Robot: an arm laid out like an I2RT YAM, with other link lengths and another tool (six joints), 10 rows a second.
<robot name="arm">
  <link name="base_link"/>
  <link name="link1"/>
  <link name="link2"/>
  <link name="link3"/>
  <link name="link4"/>
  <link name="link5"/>
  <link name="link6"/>
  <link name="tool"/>
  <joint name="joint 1" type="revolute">
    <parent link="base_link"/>
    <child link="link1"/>
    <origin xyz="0 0 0.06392"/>
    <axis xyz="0 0 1"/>
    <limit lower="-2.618" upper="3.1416"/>
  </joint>
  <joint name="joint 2" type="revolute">
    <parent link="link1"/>
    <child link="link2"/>
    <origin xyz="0.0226 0.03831 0.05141" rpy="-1.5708 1.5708 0"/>
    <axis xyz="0 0 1"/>
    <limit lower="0" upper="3.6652"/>
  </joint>
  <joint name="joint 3" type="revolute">
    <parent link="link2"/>
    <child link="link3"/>
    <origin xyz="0 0.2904 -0.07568" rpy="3.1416 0 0"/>
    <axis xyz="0 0 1"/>
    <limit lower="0" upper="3.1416"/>
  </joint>
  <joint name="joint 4" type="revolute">
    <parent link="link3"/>
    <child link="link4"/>
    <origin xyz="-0.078 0.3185 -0.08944" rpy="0 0 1.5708"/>
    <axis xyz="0 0 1"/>
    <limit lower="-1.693" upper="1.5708"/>
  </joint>
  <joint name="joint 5" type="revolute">
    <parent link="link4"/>
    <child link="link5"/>
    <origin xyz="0.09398 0.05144 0.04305" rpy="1.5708 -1.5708 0"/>
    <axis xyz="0 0 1"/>
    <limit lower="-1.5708" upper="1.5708"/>
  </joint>
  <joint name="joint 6" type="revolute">
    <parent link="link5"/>
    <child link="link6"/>
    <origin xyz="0 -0.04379 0.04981" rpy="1.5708 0 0"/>
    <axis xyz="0 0 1"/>
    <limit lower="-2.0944" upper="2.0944"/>
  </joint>
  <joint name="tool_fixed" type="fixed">
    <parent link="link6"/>
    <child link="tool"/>
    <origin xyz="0.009 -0.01 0.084" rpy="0.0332 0 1.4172"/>
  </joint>
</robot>
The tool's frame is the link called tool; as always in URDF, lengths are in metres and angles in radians.
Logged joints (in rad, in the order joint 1, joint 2, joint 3, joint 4, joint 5, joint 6), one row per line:
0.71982, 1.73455, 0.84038, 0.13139, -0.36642, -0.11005
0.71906, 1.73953, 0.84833, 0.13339, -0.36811, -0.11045
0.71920, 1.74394, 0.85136, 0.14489, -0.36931, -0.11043
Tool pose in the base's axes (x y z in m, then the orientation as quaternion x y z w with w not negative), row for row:
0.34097, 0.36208, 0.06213, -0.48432, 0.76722, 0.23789, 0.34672
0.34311, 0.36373, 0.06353, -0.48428, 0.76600, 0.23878, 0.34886
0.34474, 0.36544, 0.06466, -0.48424, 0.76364, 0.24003, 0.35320
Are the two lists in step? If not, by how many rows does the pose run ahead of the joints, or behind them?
They are in step.
